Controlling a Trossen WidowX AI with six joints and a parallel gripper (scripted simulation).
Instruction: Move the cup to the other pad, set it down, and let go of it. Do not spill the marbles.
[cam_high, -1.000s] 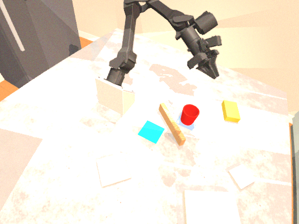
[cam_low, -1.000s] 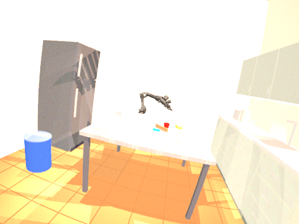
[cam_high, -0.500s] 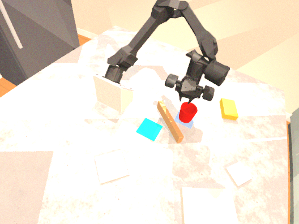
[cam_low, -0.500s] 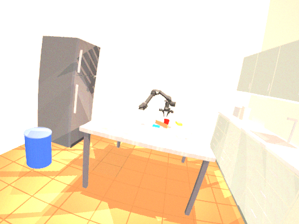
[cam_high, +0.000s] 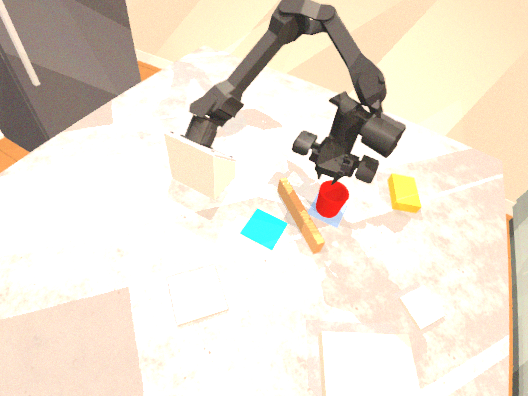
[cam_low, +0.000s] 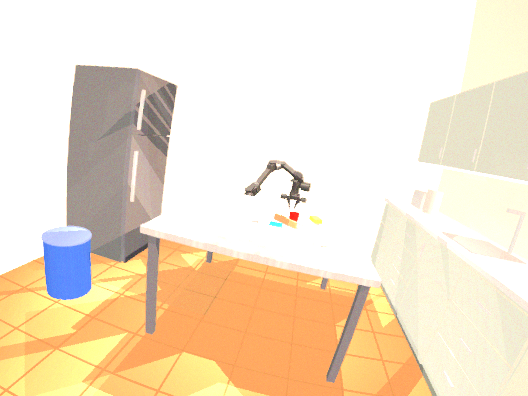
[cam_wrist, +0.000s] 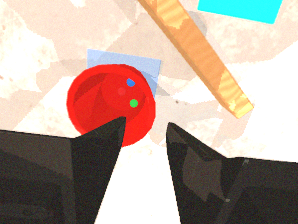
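The red cup lies 3 cm ahead of my gripper tip and 6 cm below it. From my gripper tip the other things lie so: blue marble (2 cm ahead, 1 cm to the right, 8 cm below); green marble (1 cm ahead, 1 cm to the left, 8 cm below); wooden bar (2 cm behind, 7 cm to the right, 8 cm below).
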